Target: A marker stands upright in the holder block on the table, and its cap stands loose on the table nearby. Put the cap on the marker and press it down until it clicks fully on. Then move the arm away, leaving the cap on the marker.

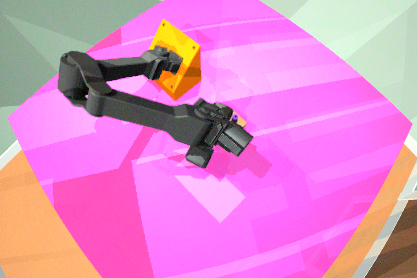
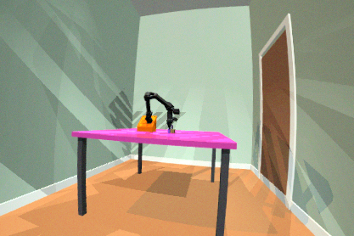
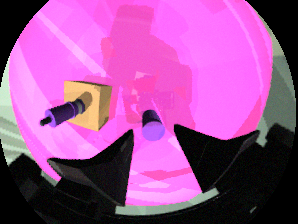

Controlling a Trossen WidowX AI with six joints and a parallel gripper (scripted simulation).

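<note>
Now: gripper tip 2 cm above the purple cap. The rest, counted from my gripper tip: holder block (1 cm ahead, 11 cm to the left, 3 cm below); then purple marker (1 cm ahead, 11 cm to the left, 2 cm above).
</note>
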